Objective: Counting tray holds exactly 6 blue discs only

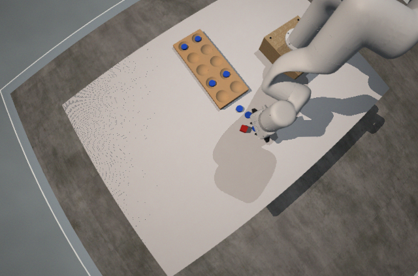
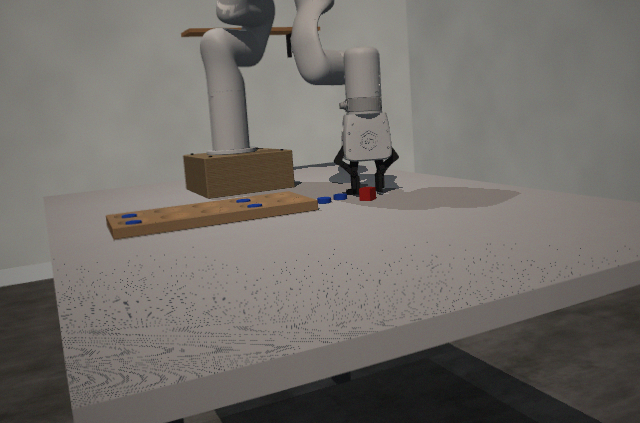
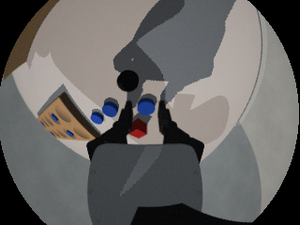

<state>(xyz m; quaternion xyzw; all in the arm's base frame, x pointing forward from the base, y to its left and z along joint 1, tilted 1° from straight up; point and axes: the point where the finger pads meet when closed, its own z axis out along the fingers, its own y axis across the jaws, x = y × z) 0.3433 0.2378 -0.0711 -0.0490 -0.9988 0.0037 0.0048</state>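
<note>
The black disc is 5 cm behind my hand, 2 cm to the right of it and 2 cm below it. Also, from my hand: wooden counting tray (4 cm ahead, 34 cm to the right, 2 cm below); then red cube (5 cm ahead, 2 cm to the right, 1 cm below).
</note>
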